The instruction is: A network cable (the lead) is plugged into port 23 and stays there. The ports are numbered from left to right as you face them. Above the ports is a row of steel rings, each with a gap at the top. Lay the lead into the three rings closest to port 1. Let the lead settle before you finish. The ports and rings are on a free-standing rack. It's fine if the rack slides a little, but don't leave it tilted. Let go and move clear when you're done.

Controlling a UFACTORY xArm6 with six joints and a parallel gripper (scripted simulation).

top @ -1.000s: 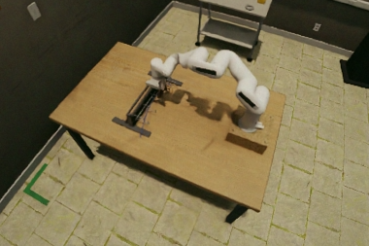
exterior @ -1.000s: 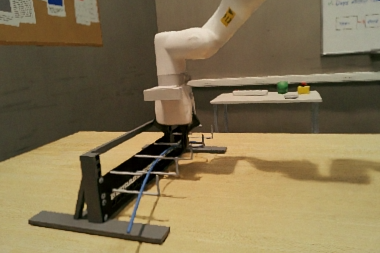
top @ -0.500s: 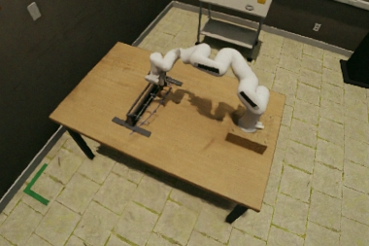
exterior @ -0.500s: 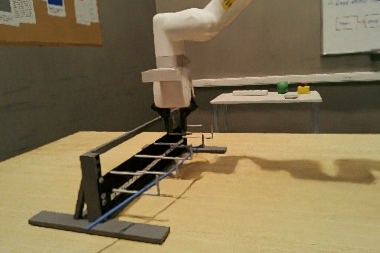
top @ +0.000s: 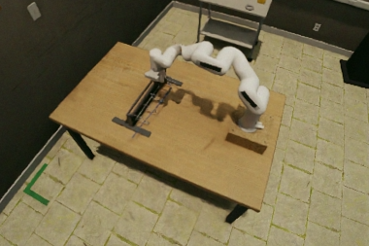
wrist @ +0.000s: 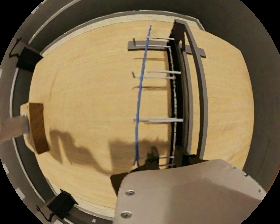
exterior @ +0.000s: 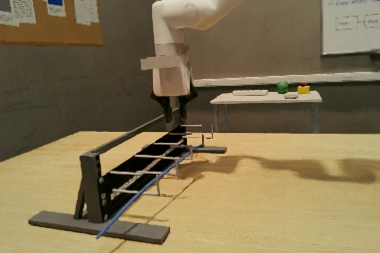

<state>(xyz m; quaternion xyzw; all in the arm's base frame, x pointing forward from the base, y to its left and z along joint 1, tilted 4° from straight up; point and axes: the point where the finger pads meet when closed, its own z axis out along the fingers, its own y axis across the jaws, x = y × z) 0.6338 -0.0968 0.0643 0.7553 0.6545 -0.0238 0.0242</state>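
My gripper is now 9 cm above the dark free-standing rack, 7 cm short of it and 4 cm to the right of it.
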